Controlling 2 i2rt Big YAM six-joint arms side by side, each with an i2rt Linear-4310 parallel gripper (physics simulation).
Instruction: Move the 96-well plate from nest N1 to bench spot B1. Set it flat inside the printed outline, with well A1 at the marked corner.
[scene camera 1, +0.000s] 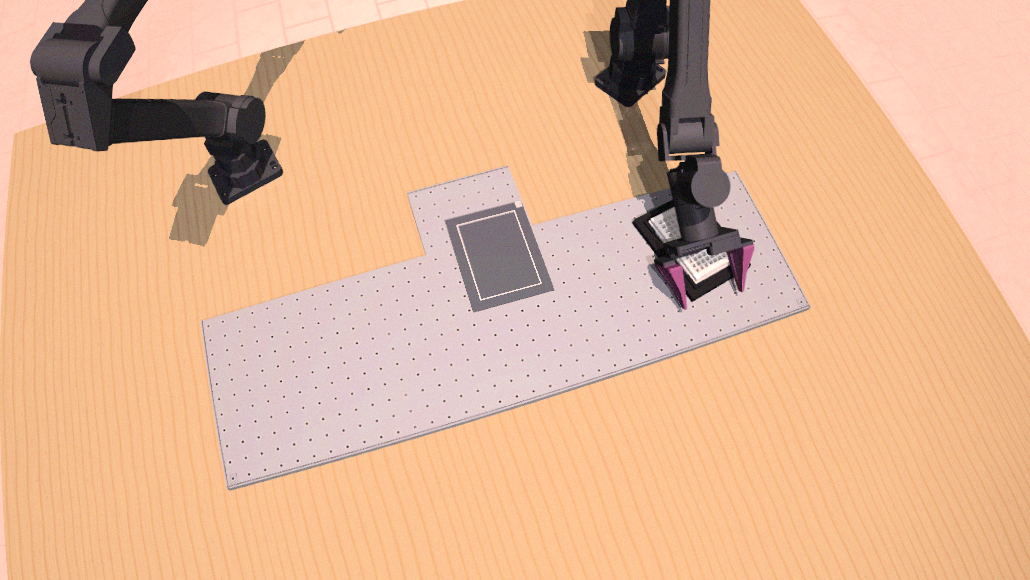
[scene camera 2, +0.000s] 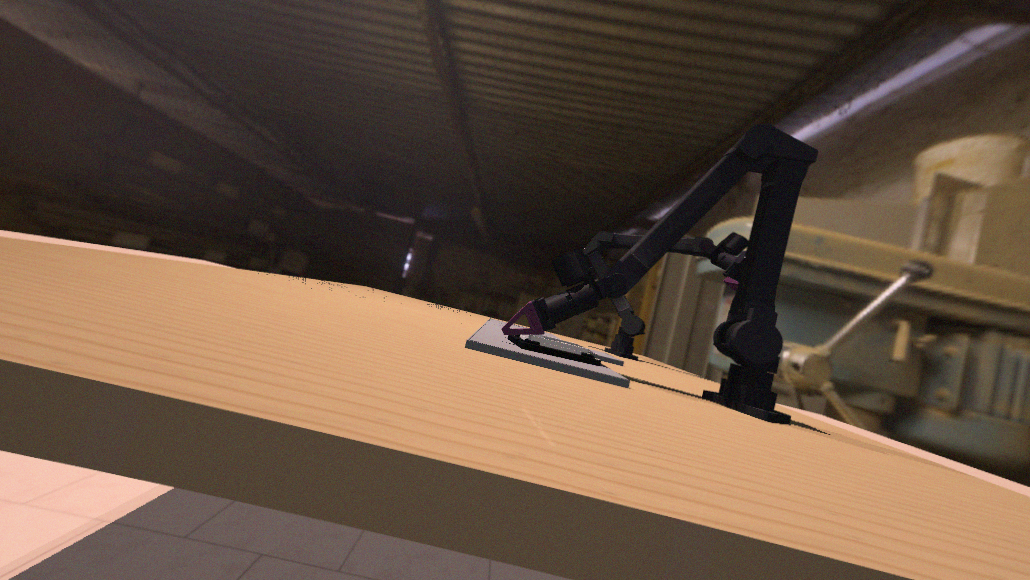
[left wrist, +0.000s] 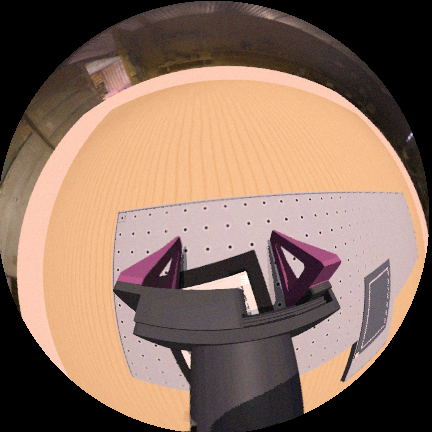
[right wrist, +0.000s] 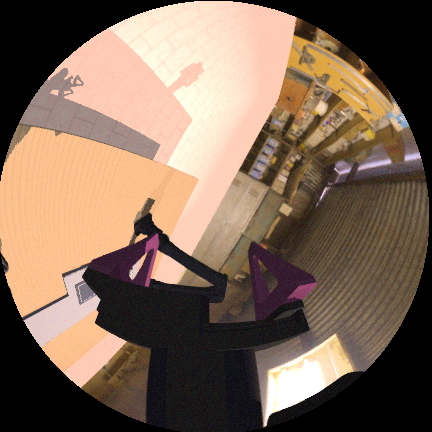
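Where they show: left gripper, fingertip midpoint: (scene camera 1: 713, 300) (scene camera 2: 503, 331) (left wrist: 226, 238); right gripper, fingertip midpoint: (right wrist: 204, 242); left arm's base, origin of the base link: (scene camera 1: 630, 80) (scene camera 2: 743, 410) (right wrist: 142, 223); right arm's base, origin of the base link: (scene camera 1: 246, 174) (scene camera 2: 620, 355).
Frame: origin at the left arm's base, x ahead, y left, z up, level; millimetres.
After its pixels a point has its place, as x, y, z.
The white 96-well plate (scene camera 1: 706, 268) @[350, -254, 39] (left wrist: 232, 281) @[351, -265, 39] sits in a black nest (scene camera 1: 696, 291) @[360, -288, 25] (left wrist: 256, 267) @[347, -293, 25], turned at an angle and partly hidden under my left gripper. My left gripper (scene camera 1: 713, 299) @[389, -284, 29] (scene camera 2: 505, 331) @[389, -284, 29] (left wrist: 226, 238) @[389, -284, 29] is open, low over the near end of the plate, with its magenta fingers apart on either side. The dark pad (scene camera 1: 499, 255) @[97, -449, 15] (left wrist: 377, 305) @[102, -447, 15] (right wrist: 87, 292) @[113, -457, 15] at B1 bears a white printed outline and no plate; a small white mark (scene camera 1: 518, 204) @[53, -360, 15] is at its upper right corner. My right gripper (right wrist: 204, 242) @[-454, -242, 369] (scene camera 2: 730, 280) is open and empty, raised far from the plate. Well A1 cannot be made out.
The perforated grey board (scene camera 1: 345, 367) @[65, -739, 13] (left wrist: 350, 220) @[291, -471, 13] carries the nest and the pad on the wooden table (scene camera 1: 648, 468) @[480, -542, 0] (scene camera 2: 324, 360) @[717, 21, 0]. The right arm's base (scene camera 1: 245, 172) @[-313, -643, 48] stands at the upper left in scene camera 1, the left arm's base (scene camera 1: 629, 82) @[20, -36, 36] at the upper right.
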